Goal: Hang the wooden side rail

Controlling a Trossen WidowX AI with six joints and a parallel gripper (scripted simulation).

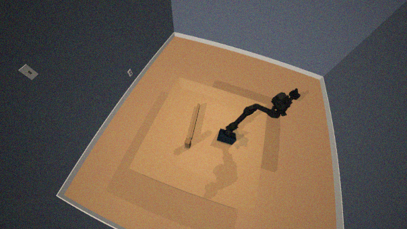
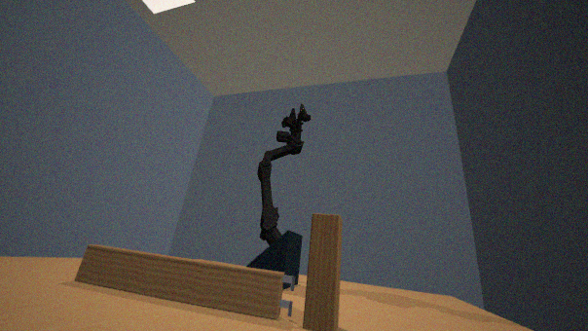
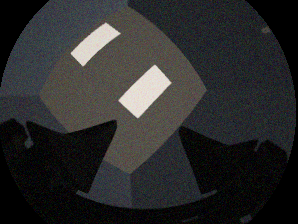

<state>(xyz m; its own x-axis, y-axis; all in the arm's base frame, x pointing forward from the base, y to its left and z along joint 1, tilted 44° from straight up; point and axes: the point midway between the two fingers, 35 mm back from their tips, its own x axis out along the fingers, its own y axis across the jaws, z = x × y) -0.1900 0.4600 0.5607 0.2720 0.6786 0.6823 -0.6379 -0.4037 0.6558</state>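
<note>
The headboard post is 590 mm ahead of my gripper tip, 260 mm to the left of it and 780 mm below it.
</note>
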